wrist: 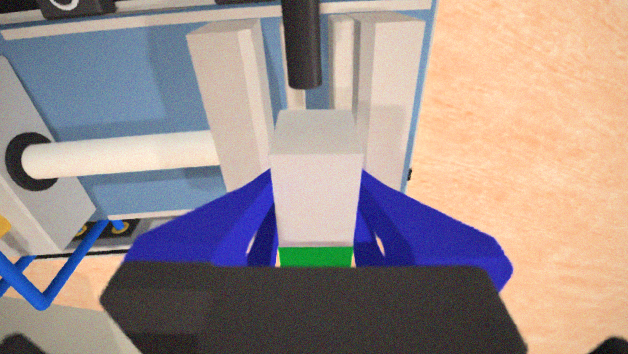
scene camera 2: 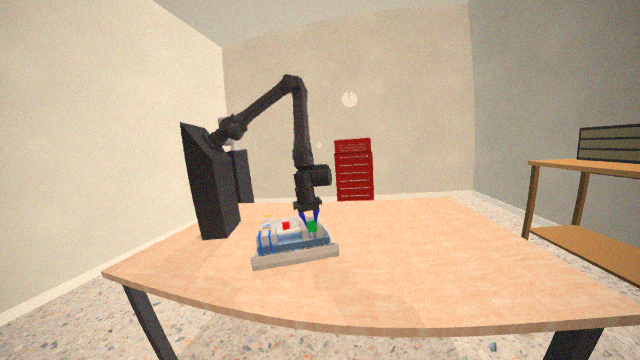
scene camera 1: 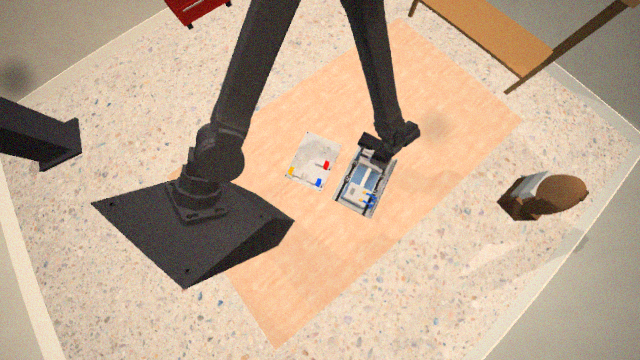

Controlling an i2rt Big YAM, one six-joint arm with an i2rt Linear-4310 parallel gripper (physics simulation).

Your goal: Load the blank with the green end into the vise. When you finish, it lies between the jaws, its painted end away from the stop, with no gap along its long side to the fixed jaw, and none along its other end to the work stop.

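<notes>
The vise (scene camera 1: 356,192) (scene camera 2: 295,245) (wrist: 125,75) has a blue bed. In the wrist view its screw-side jaw (wrist: 217,75) is at left, the fixed jaw (wrist: 392,75) at right, and the black work stop (wrist: 304,55) at top centre. My gripper (scene camera 2: 308,220) (wrist: 315,176) is shut on the pale grey blank (wrist: 317,195), one blue finger on each long side. The blank's green end (scene camera 2: 312,226) (wrist: 315,256) points away from the stop. The blank is over the slot between the jaws, a gap showing before the stop. Its underside and exact height are hidden.
A white tray (scene camera 1: 315,140) beside the vise holds pieces with a red end (scene camera 1: 326,164) (scene camera 2: 285,225), a blue end (scene camera 1: 318,182) and a yellow end (scene camera 1: 290,171). Blue hoses (wrist: 75,270) loop at the screw end of the vise. The arm's base stands beyond the tray.
</notes>
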